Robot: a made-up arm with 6 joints.
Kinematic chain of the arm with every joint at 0, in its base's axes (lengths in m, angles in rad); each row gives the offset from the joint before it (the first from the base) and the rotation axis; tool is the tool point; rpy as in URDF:
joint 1: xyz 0 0 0.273 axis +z
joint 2: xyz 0 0 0 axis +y
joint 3: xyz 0.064 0 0.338 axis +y
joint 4: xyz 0.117 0 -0.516 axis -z
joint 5: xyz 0 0 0 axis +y
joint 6: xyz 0.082 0 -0.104 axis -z
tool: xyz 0 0 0 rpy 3.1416 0 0
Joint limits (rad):
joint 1: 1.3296..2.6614
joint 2: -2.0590..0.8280
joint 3: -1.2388..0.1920
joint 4: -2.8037..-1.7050
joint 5: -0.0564..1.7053
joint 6: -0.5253..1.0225
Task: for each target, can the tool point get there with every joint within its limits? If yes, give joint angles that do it. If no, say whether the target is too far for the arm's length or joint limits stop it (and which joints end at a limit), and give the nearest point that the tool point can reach.
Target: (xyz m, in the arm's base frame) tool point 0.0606 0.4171 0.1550
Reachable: yes | joints 1.6047 -0.2647 -0.2854 -1.8117 1.2879 -0.1784
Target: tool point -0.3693 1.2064 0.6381
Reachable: no: too far | nearest point -0.2201 0.7189 0.4906 | short by 0.531 m
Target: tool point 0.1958 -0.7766 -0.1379
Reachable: no: joint limits stop it (at a limit: joint 2, joint 3, joint 4) | nearest point 0.0519 -0.2057 0.0442 | short by 0.616 m
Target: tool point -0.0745 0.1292 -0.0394
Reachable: yes | joints 1.9993 -0.0080 0.0424 -2.0593 0.5466 0.1763
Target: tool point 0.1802 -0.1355 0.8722
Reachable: yes | joints 2.1648 -1.8358 -0.8757 -1.9108 1.2970 -0.3852
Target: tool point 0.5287 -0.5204 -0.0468
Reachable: no: joint limits stop it (at a limit: joint 2, joint 3, joint 4) | nearest point 0.1535 -0.1511 0.0572 | short by 0.537 m
